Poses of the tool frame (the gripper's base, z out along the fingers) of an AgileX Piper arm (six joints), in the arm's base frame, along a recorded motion.
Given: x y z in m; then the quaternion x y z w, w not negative.
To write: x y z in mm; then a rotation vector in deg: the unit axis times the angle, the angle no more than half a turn. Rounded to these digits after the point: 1 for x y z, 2 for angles.
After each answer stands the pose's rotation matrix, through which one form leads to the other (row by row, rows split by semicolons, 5 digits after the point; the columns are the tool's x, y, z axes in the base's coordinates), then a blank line. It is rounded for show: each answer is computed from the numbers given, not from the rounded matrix.
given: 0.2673, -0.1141, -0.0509, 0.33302, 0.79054, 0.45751, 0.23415
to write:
267.3, -114.1, -50.9, 52.38, 124.34, 71.96
-0.66854 0.31228 0.67493; 0.74079 0.35956 0.56741; -0.06549 0.87932 -0.47172

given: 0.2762, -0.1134, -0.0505, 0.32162, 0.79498, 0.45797, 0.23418
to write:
276.2, -113.4, -50.5, 50.59, 125.04, 72.03
-0.68344 0.29687 0.66692; 0.72585 0.37365 0.57751; -0.07775 0.87878 -0.47085

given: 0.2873, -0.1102, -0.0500, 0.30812, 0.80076, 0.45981, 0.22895
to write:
287.3, -110.2, -50.0, 48.60, 126.30, 72.52
-0.70529 0.28291 0.65002; 0.70401 0.38727 0.59531; -0.08331 0.87748 -0.47231

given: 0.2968, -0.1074, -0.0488, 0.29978, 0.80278, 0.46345, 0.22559
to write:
296.8, -107.4, -48.8, 47.36, 126.84, 73.22
-0.71848 0.27222 0.64006; 0.69041 0.39069 0.60884; -0.08433 0.87935 -0.46865

